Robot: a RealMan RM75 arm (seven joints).
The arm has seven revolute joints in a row. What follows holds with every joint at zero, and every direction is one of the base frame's. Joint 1 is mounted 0.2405 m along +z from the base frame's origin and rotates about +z. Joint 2 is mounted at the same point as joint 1 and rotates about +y. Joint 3 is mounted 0.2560 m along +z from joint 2 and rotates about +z. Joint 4 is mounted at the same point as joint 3 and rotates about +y. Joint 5 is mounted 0.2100 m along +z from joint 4 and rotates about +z. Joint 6 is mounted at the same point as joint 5 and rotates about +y. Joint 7 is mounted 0.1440 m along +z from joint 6 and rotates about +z. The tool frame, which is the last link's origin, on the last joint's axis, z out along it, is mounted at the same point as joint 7; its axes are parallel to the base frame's.
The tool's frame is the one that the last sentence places.
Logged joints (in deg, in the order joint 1, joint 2, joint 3, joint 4, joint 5, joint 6, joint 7), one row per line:
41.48, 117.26, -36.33, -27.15, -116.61, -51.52, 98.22
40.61, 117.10, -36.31, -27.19, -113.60, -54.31, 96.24
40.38, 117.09, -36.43, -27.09, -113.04, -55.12, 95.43
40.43, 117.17, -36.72, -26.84, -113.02, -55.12, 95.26
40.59, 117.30, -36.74, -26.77, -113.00, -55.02, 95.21
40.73, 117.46, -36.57, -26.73, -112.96, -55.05, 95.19
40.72, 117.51, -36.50, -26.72, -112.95, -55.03, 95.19
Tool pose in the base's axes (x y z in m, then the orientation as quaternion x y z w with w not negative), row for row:
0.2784, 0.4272, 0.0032, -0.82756, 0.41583, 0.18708, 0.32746
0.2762, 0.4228, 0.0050, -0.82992, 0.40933, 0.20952, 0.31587
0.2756, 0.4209, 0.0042, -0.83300, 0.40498, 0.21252, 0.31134
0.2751, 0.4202, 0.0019, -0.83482, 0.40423, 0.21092, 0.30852
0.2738, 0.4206, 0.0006, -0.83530, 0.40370, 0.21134, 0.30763
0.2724, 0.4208, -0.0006, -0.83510, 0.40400, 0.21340, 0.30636
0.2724, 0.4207, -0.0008, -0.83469, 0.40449, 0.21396, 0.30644
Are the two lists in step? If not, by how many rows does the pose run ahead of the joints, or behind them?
They are in step.
